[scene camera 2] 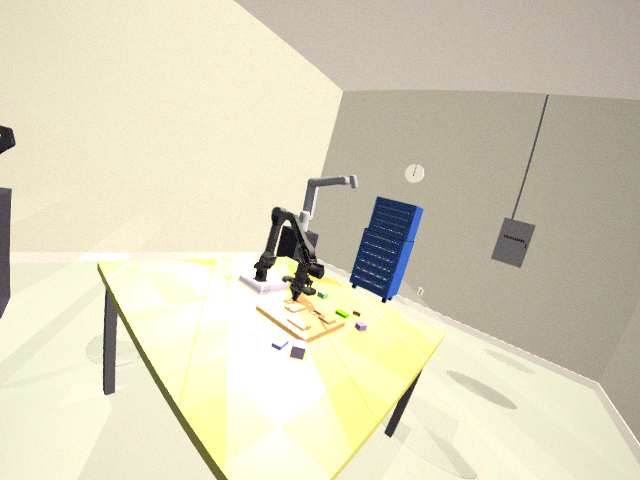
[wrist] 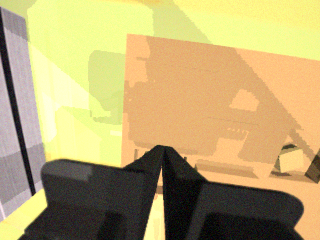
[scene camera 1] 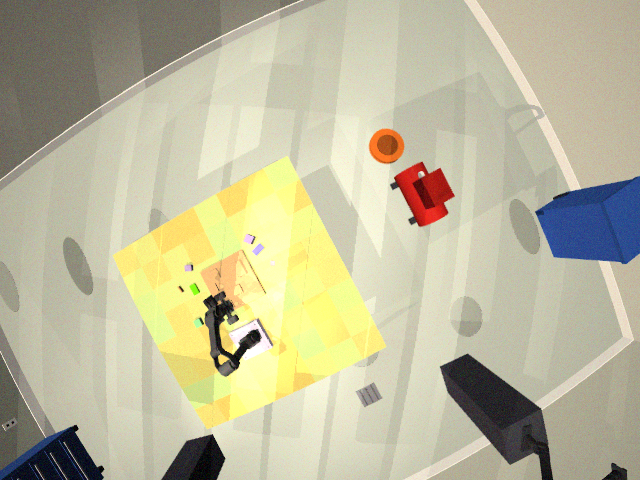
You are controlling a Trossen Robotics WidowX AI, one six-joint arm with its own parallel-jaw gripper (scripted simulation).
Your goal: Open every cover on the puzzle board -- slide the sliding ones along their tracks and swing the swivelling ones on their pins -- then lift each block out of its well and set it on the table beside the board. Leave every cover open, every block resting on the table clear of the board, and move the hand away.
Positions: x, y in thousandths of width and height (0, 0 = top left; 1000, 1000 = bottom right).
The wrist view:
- my gripper: 511, 615
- tan puzzle board: 808, 444
